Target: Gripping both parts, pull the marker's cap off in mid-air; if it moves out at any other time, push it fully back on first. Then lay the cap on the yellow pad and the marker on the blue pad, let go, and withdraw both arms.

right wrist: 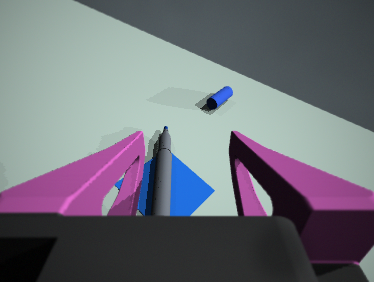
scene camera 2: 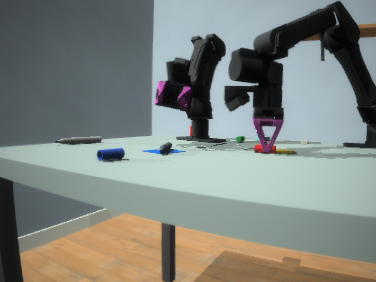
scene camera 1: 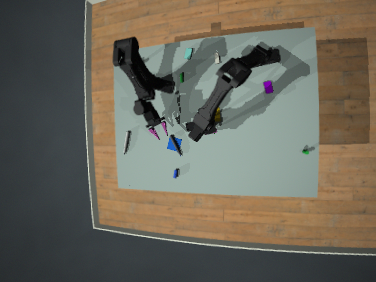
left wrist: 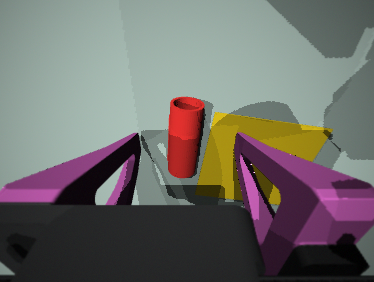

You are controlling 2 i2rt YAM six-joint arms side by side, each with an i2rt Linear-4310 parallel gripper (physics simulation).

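Places are measured from the left arm's base along level axes (x ahead, y left, z up), in centimetres.
Where they show: left gripper, fingertip midpoint: [scene camera 2: 267, 151] [left wrist: 187, 140]; right gripper, fingertip midpoint: [right wrist: 187, 140] [scene camera 2: 168, 99] [scene camera 1: 163, 137]; left arm's base, origin of the base link: [scene camera 1: 260, 59]; right arm's base, origin of the base link: [scene camera 2: 199, 140] [scene camera 1: 158, 84].
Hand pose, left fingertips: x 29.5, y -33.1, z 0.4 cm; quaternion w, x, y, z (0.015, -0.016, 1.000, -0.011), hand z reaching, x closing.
Things, the pixels of their top centre, and the offset from my left fingertips.
- grey marker, middle of its top: [right wrist: 164, 166] [scene camera 2: 164, 144] [scene camera 1: 175, 146] dz +1.4, dx +8.5, dy -22.4 cm
- blue pad, middle of its top: [right wrist: 166, 187] [scene camera 2: 163, 151] [scene camera 1: 174, 144] dz -0.4, dx +7.3, dy -23.4 cm
- blue cap, middle of its top: [right wrist: 221, 92] [scene camera 2: 110, 149] [scene camera 1: 175, 174] dz +1.7, dx +24.9, dy -25.6 cm
- hollow red cylinder, middle of its top: [left wrist: 182, 148] [scene camera 2: 265, 145] dz +1.5, dx +0.3, dy -0.5 cm
- yellow pad, middle of its top: [left wrist: 254, 166] [scene camera 2: 277, 151] [scene camera 1: 213, 115] dz -0.4, dx -5.0, dy +2.2 cm
- second grey pen, middle of its top: [scene camera 2: 78, 137] [scene camera 1: 125, 143] dz +1.6, dx +1.5, dy -55.3 cm
- green piece, middle of its top: [scene camera 2: 240, 136] [scene camera 1: 181, 77] dz +1.7, dx -29.5, dy -11.5 cm
- teal block, middle of its top: [scene camera 1: 188, 53] dz +1.1, dx -42.7, dy -5.1 cm
- pale block, middle of its top: [scene camera 1: 216, 57] dz +0.8, dx -35.7, dy +10.4 cm
- purple block, middle of its top: [scene camera 1: 268, 87] dz +1.1, dx -13.6, dy +34.0 cm
- small green item, middle of its top: [scene camera 1: 307, 152] dz +4.4, dx +22.9, dy +46.6 cm
The grey marker [scene camera 1: 176, 145] [scene camera 2: 166, 148] [right wrist: 163, 180] lies uncapped on the blue pad [scene camera 1: 171, 146] [scene camera 2: 176, 151] [right wrist: 192, 187], its small blue tip showing. A blue cap [scene camera 1: 175, 173] [scene camera 2: 110, 154] [right wrist: 222, 96] lies on the table beyond the tip. A hollow red cylinder [scene camera 2: 259, 148] [left wrist: 184, 140] lies beside the yellow pad [scene camera 1: 217, 115] [scene camera 2: 286, 152] [left wrist: 220, 150]. My left gripper [scene camera 2: 268, 150] [left wrist: 187, 140] is open and low, the red cylinder between its fingers, ungripped. My right gripper [scene camera 1: 162, 137] [scene camera 2: 173, 106] [right wrist: 187, 140] is open and empty, above the table near the marker.
A second grey pen [scene camera 1: 127, 142] [scene camera 2: 80, 140] lies at the picture's left. A green piece [scene camera 1: 182, 77] [scene camera 2: 240, 139], a teal block [scene camera 1: 188, 53], a pale block [scene camera 1: 217, 57] and a purple block [scene camera 1: 268, 87] lie farther back. A small green item [scene camera 1: 305, 151] lies near the right edge.
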